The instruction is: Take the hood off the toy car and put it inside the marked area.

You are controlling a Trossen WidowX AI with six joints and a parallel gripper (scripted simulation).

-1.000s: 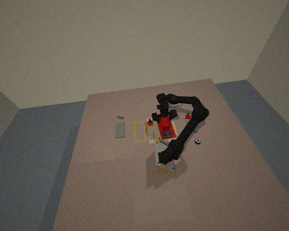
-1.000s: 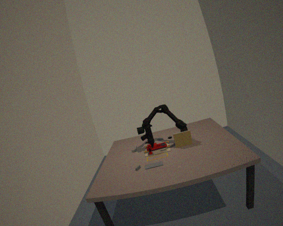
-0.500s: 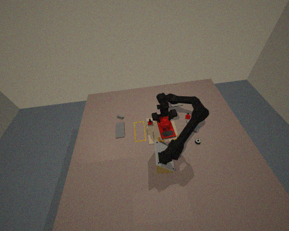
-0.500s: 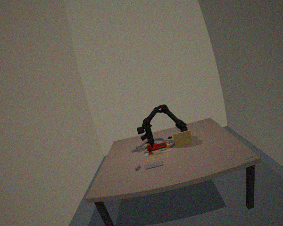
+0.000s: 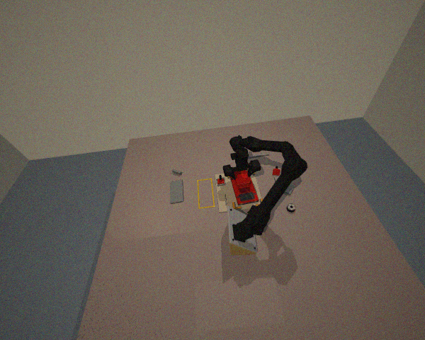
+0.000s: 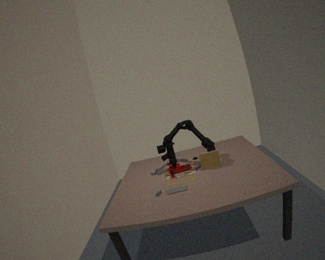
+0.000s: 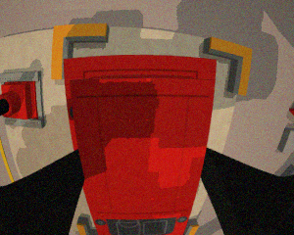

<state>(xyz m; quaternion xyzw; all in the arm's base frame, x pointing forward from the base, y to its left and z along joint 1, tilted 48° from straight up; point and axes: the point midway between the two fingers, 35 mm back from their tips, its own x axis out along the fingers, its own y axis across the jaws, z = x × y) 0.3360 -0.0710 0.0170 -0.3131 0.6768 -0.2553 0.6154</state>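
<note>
The beige fixture plate is 4 cm behind my gripper tip, 3 cm below it and 1 cm to the left of it. From my gripper tip the other things lie so: red hood: right at my gripper tip.
</note>
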